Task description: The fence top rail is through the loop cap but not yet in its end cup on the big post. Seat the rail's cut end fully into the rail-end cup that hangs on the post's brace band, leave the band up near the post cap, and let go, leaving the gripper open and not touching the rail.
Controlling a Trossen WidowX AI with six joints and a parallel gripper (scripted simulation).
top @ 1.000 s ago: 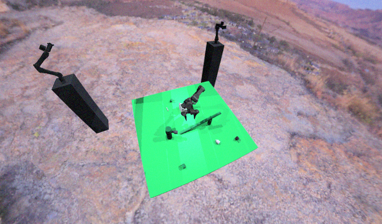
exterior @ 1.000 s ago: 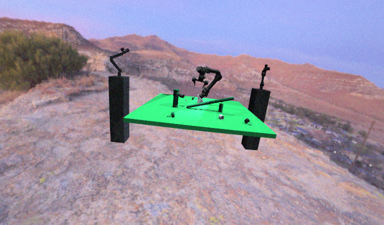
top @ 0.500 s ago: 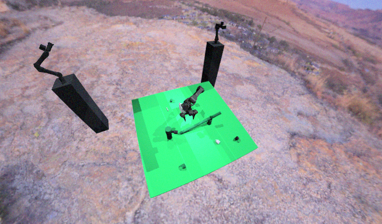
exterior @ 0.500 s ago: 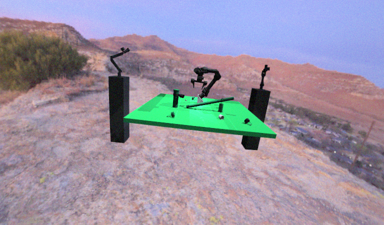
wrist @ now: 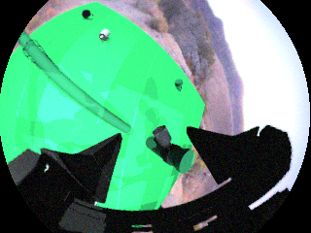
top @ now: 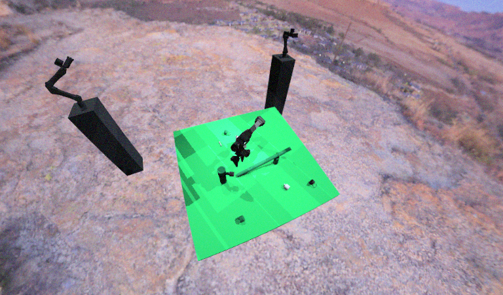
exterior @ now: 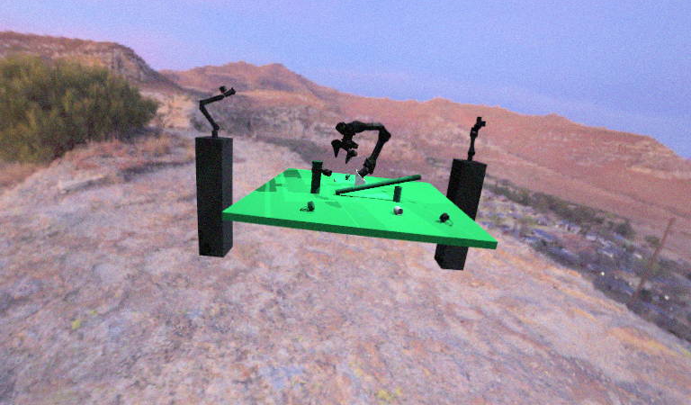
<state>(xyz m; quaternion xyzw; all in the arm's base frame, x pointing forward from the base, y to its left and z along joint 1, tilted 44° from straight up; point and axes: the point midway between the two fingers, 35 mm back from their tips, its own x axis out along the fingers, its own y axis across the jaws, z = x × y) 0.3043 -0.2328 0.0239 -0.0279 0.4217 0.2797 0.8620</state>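
Now: gripper tip 9 cm to the left of the rail-end cup, 8 cm above it and 1 cm short of it. From my gripper tip the other things lie so: short line post (38 cm to the left, 12 cm below).
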